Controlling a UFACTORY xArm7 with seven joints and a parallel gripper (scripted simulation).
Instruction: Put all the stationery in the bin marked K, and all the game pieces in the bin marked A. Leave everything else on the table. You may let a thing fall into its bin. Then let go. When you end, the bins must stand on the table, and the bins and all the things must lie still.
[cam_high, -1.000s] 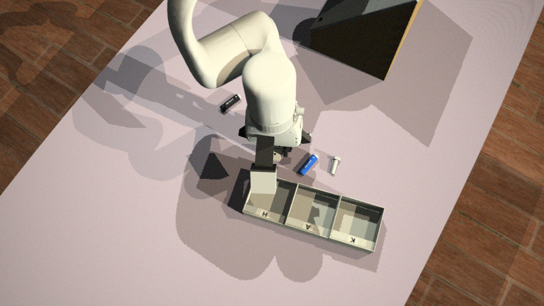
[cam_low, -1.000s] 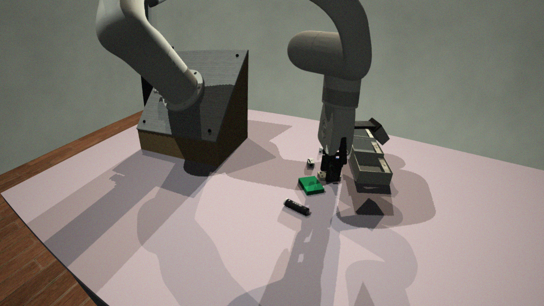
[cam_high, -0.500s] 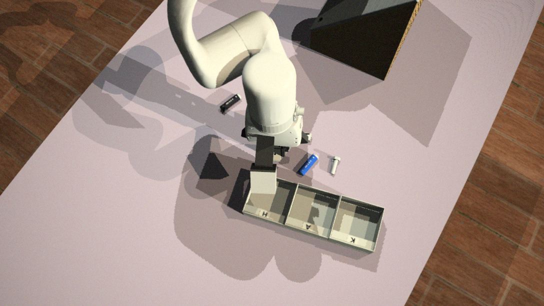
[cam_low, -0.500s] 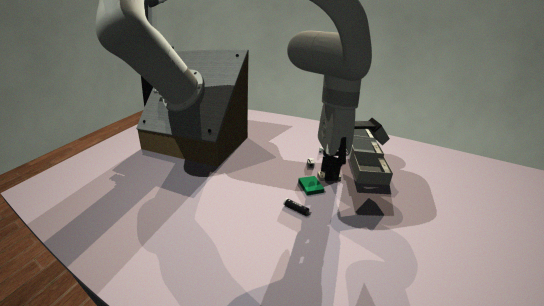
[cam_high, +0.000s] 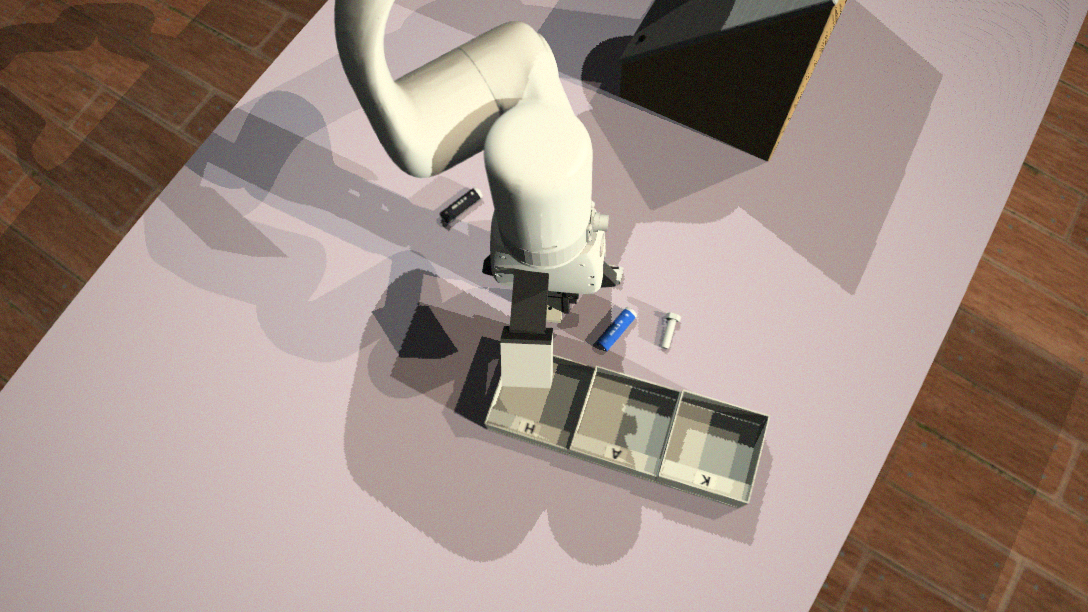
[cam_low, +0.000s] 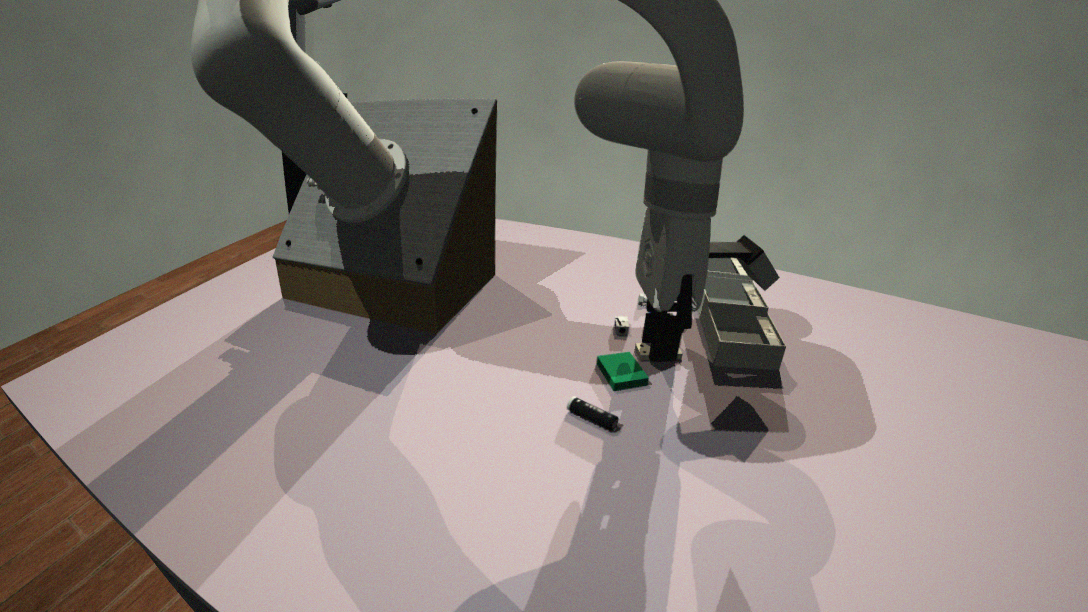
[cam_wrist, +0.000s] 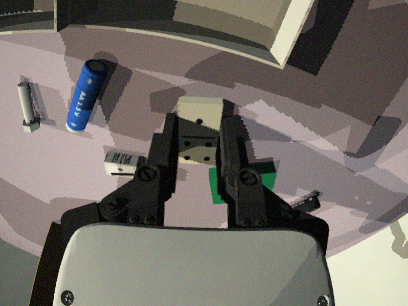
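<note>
Now: the three-part bin row 9 cm ahead of my hand and 12 cm to the left of it. From my hand the other things lie so: domino (2 cm below); then white pencil sharpener (5 cm behind, 4 cm to the left, 1 cm below); then green block (4 cm behind, 5 cm to the right, 2 cm below).
</note>
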